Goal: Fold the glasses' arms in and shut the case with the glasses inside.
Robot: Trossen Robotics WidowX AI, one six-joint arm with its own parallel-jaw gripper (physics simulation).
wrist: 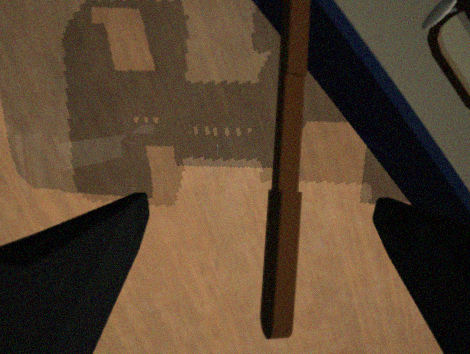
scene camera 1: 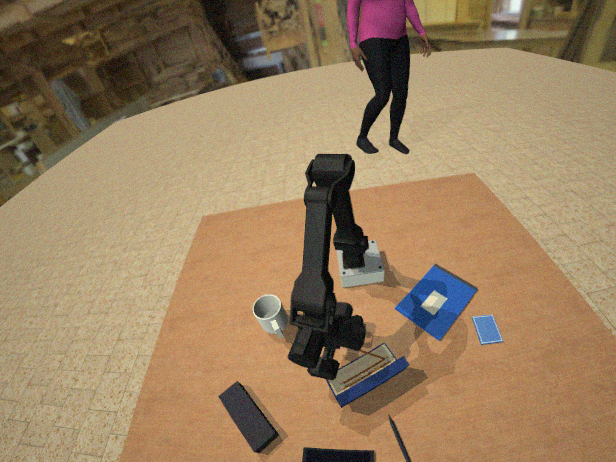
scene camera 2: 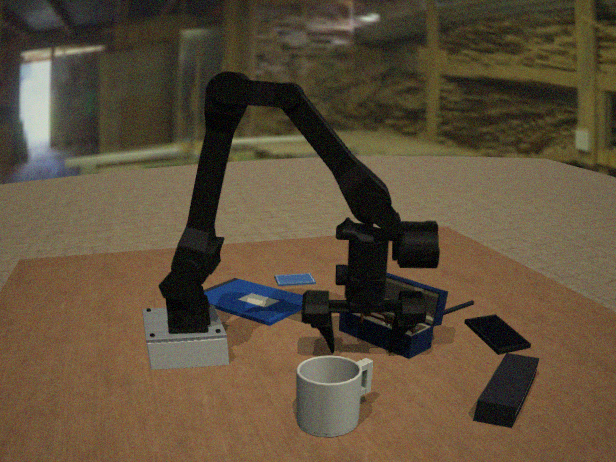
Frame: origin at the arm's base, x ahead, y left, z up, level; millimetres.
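Seen in the pictures: gripper, between the fingertips: [wrist: 262, 206] [scene camera 1: 340, 352] [scene camera 2: 361, 351]; arm's base, origin of its link: [scene camera 1: 353, 260] [scene camera 2: 187, 325].
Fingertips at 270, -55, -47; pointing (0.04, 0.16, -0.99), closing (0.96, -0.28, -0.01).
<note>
Offsets run from my fingertips to a thing's top centre, as dx, dy, dz. "pt": to the spot under its first point.
The dark blue case [scene camera 1: 375, 384] [scene camera 2: 367, 337] [wrist: 370, 87] lies open on the table, its lid @(pt +138, -2, +54) [scene camera 2: 441, 311] tilted up on the side away from the arm's base. The brown-framed glasses lie inside; part of a lens rim @(pt +70, +42, +1) [wrist: 433, 44] shows in the wrist view. One glasses arm [wrist: 289, 125] sticks out across the case's near wall, over the table. My gripper [scene camera 2: 363, 350] [wrist: 262, 206] is open and low beside that wall. Its fingers stand wide apart, one on each side of the sticking-out arm, touching neither side. The other glasses arm is hard to make out.
A grey mug @(pt -132, -210, +2) [scene camera 1: 267, 312] [scene camera 2: 327, 405] stands near the gripper. A blue square @(pt -156, +358, +0) [scene camera 1: 459, 288] [scene camera 2: 225, 295], a light-blue card @(-22, +392, -3) [scene camera 1: 487, 329] [scene camera 2: 295, 279], a black block @(+159, -221, +27) [scene camera 1: 247, 416] [scene camera 2: 507, 390], a flat black slab @(+260, -12, +0) [scene camera 1: 338, 455] [scene camera 2: 497, 333] and a dark pen @(+223, +123, +1) [scene camera 1: 400, 440] [scene camera 2: 459, 307] lie around the case.
</note>
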